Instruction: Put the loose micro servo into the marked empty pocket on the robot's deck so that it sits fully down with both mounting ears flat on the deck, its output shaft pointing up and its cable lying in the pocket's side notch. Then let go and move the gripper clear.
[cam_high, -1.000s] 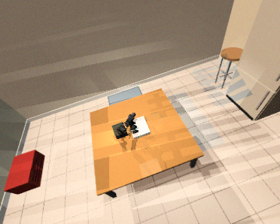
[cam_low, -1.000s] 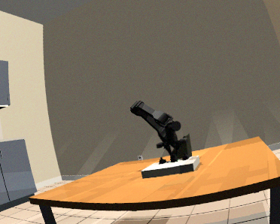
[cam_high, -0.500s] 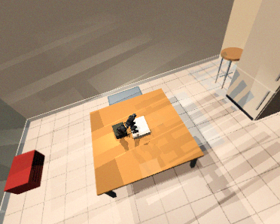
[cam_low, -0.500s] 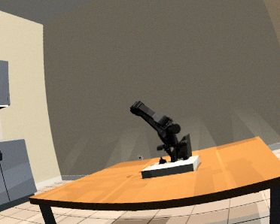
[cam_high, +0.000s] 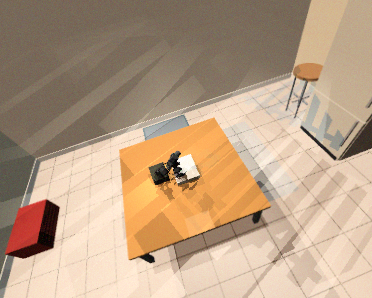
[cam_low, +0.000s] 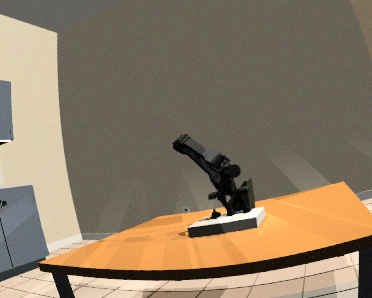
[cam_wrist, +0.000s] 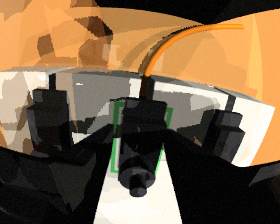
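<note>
Right now my gripper tip is 13 cm short of the white deck, 2 cm to the left of it and 4 cm above it.
</note>
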